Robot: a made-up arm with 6 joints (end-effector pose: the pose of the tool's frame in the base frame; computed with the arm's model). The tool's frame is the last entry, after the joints.
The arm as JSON. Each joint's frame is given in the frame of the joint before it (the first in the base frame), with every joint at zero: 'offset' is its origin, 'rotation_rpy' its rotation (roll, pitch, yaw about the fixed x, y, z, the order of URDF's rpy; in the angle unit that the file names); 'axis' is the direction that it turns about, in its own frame. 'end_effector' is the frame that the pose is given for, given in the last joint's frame.
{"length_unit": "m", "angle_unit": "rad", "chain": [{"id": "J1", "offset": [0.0, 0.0, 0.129], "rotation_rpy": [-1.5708, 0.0, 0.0], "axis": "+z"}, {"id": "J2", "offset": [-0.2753, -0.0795, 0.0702], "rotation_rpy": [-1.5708, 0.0, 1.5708], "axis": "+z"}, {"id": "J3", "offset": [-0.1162, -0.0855, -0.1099], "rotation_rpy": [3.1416, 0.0, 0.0], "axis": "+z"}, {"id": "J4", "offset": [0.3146, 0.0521, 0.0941], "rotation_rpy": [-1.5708, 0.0, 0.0], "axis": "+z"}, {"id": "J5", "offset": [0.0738, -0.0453, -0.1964], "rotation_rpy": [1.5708, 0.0, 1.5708], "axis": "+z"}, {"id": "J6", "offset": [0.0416, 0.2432, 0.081], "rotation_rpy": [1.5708, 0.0, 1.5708], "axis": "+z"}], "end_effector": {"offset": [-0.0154, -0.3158, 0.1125], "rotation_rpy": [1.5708, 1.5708, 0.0]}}
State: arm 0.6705 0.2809 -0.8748 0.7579 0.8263 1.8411
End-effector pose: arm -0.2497 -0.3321 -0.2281 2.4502 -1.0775 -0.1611
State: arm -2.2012 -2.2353 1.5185 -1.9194 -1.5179 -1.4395
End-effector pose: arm -0.3195 0.0765 -0.0887 -1.5523 0.5061 -1.0528
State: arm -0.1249 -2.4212 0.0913 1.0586 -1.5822 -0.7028
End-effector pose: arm -0.0091 0.3441 0.2396 -1.3959 0.6056 -1.7585
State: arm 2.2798 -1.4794 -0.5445 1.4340 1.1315 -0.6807
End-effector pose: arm -0.0090 0.2192 0.1234 0.5695 -2.3937 0.9083
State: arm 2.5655 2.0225 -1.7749 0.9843 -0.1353 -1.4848
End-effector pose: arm 0.2349 0.5160 0.2161 -1.2014 0.6304 1.6610
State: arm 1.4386 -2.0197 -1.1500 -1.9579 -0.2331 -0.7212
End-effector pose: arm -0.3105 0.1659 0.1852 0.5179 -0.6671 -0.4438
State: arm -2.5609 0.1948 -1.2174 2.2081 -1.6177 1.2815
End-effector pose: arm -0.4315 0.2317 -0.2020 -0.6803 -1.0419 -0.1523
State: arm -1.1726 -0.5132 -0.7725 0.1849 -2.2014 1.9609
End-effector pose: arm -0.0459 -0.6127 -0.3019 1.8856 1.9944 -0.9044
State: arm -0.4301 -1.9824 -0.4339 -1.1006 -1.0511 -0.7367
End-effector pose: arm -0.0720 0.2499 -0.0846 1.2684 -1.7325 0.8299
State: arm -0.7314 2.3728 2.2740 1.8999 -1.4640 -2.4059
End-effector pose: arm -0.1931 -0.2191 -0.3217 -2.1782 -1.8817 0.5990
